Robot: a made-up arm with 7 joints. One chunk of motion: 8 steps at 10 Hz.
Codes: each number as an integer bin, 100 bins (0 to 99) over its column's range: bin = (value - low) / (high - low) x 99, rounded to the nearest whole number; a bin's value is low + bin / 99 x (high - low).
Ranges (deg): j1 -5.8..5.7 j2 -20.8..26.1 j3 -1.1..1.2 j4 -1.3..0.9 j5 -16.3..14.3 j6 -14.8..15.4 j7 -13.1..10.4
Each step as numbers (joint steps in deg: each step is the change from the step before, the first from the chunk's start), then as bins.
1 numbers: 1.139 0.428 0.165 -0.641 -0.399 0.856 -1.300
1 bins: 60 45 54 30 51 51 50
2 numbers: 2.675 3.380 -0.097 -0.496 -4.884 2.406 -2.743
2 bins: 73 51 43 36 37 56 44
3 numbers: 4.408 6.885 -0.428 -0.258 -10.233 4.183 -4.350
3 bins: 88 58 29 47 20 62 37
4 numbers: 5.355 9.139 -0.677 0.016 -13.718 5.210 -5.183
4 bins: 96 63 18 59 8 66 33
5 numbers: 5.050 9.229 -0.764 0.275 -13.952 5.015 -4.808
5 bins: 93 63 14 71 8 65 35
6 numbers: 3.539 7.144 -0.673 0.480 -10.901 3.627 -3.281
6 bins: 80 59 18 80 17 60 41
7 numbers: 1.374 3.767 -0.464 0.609 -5.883 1.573 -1.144
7 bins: 62 52 27 86 34 54 50
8 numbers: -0.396 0.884 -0.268 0.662 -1.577 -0.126 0.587
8 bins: 47 46 36 88 48 48 58
